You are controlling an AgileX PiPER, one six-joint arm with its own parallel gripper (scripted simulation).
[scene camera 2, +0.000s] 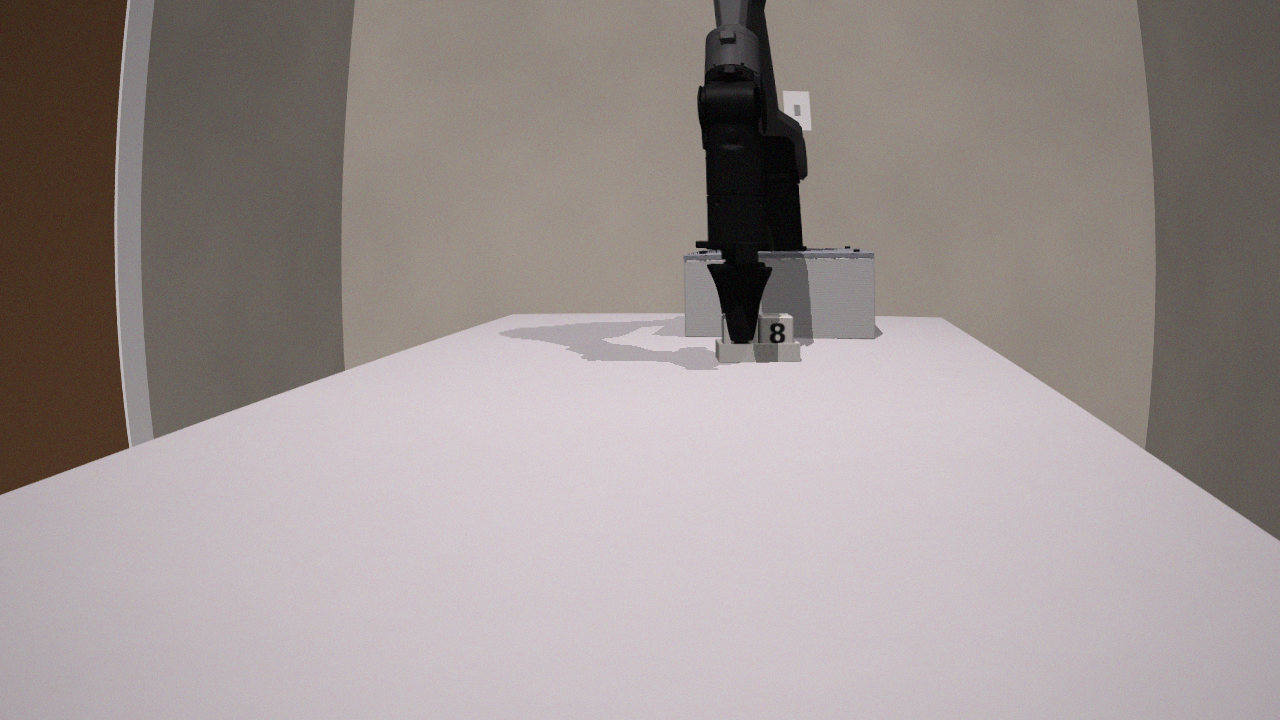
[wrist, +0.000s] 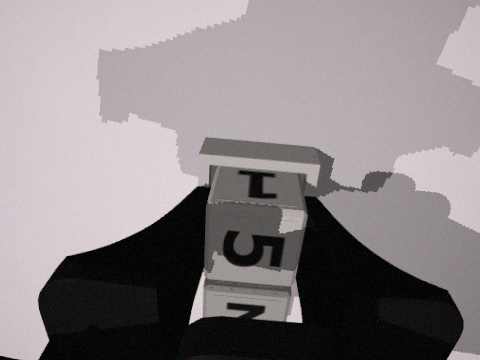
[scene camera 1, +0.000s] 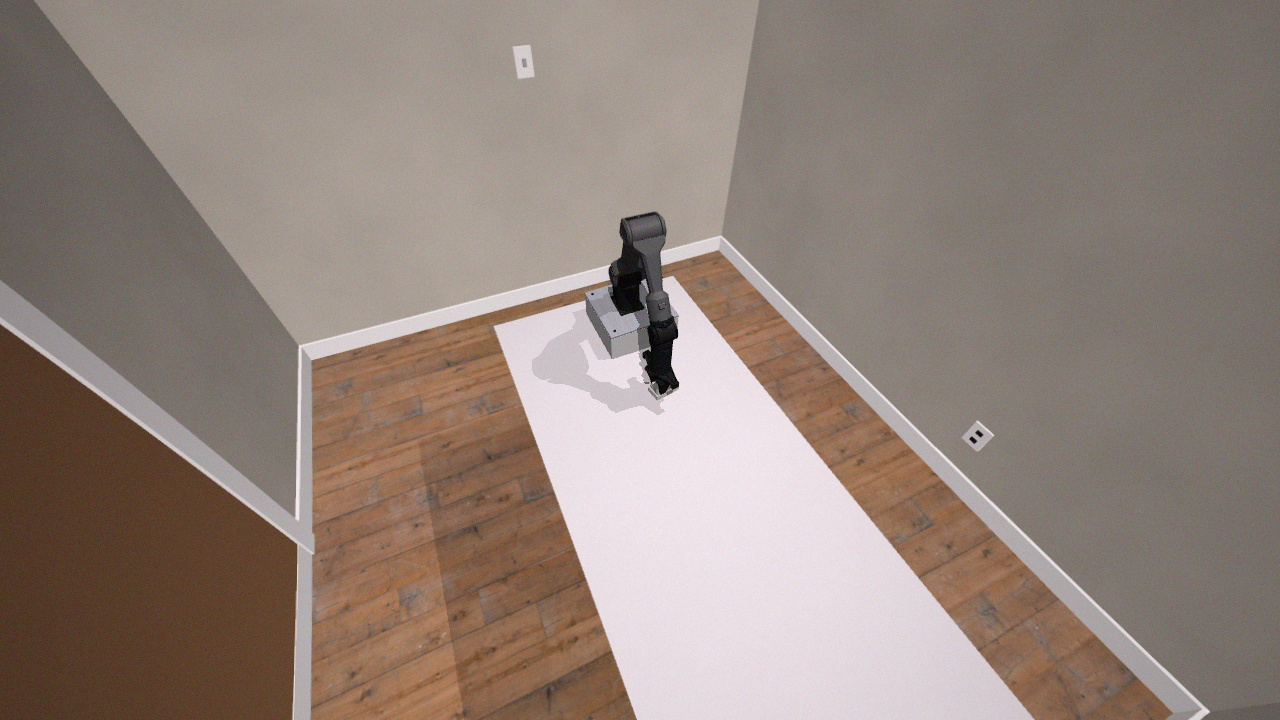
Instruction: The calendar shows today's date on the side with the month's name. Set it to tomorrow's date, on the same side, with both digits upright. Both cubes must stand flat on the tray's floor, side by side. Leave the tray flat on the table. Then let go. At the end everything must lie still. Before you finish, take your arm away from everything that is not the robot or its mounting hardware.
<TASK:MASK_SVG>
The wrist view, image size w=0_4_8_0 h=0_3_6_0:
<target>my gripper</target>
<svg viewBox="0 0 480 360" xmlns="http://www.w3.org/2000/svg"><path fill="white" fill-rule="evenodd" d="M0 356L0 360L19 360ZM38 297L39 311L49 338L49 342L39 360L447 360L458 342L464 327L461 313L447 290L416 278L376 255L350 234L317 197L304 196L308 218L296 274L302 323L216 316L203 317L189 324L194 299L204 270L206 204L211 187L197 186L171 211L143 230L110 245L66 256L44 285Z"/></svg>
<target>cube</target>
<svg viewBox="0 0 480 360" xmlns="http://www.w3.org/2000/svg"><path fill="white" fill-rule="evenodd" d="M217 166L206 204L204 276L207 279L292 286L295 283L308 218L300 173Z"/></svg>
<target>grey calendar tray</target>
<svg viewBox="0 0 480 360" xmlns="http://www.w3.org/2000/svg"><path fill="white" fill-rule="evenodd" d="M296 278L295 283L291 286L292 296L288 316L291 315L297 286ZM204 270L196 293L196 307L203 308ZM205 137L199 152L198 186L211 187L217 166L300 173L304 196L315 196L320 170L320 162L315 147Z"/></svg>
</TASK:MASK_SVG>
